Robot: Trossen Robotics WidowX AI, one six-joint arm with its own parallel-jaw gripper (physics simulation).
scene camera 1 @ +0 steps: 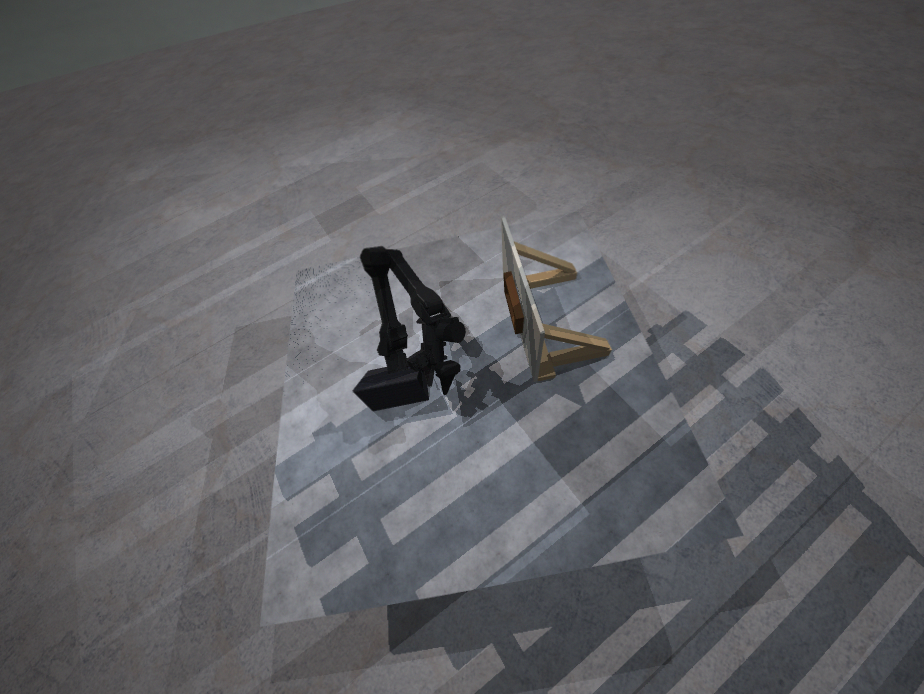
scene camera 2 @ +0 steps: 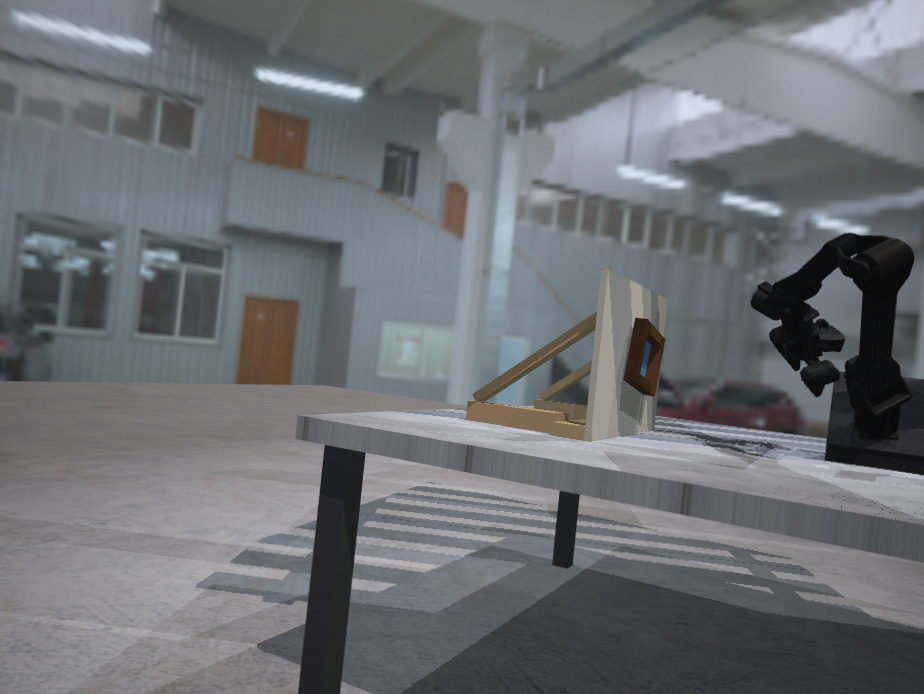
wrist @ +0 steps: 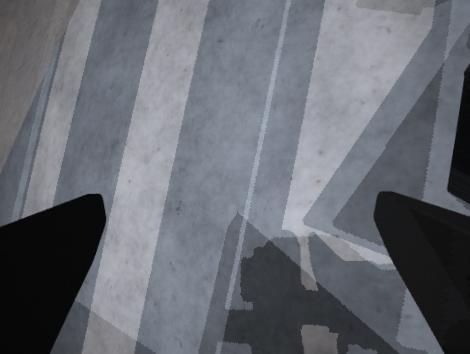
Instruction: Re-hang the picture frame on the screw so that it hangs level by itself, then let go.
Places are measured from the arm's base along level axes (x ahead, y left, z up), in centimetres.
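Pixels of known places: gripper, between the fingertips: [scene camera 1: 437,390] [wrist: 241,206]; arm's base, origin of its link: [scene camera 1: 397,368] [scene camera 2: 876,425].
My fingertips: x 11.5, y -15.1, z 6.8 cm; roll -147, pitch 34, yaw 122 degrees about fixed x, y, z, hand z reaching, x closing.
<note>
Ahead of a thing's pixels: the offset from my fingertips to its top centre. "*": to the spot under its first point.
The brown picture frame {dz +9.2, dx +31.6, dy +21.1 cm} [scene camera 1: 513,302] [scene camera 2: 634,357] is on the front face of the upright pale board {* dz +13.6, dx +34.5, dy +32.5 cm} [scene camera 1: 510,250] [scene camera 2: 619,306], with a blue picture showing inside it in scene camera 2. The frame looks slightly turned there, but the steep angle leaves its exact tilt unclear. The screw is hidden. My gripper [scene camera 1: 440,382] [scene camera 2: 820,367] [wrist: 241,206] is open and empty. It points down, low near the arm's base, well apart from the frame and on the side that the frame faces. The frame does not show in the wrist view.
Two wooden braces [scene camera 1: 575,343] [scene camera 2: 515,415] support the board from behind on the table [scene camera 1: 463,515] [scene camera 2: 448,445]. The arm's dark base box [scene camera 1: 392,388] [scene camera 2: 859,433] stands on the table beside the gripper. Striped shadows cross the tabletop and floor.
</note>
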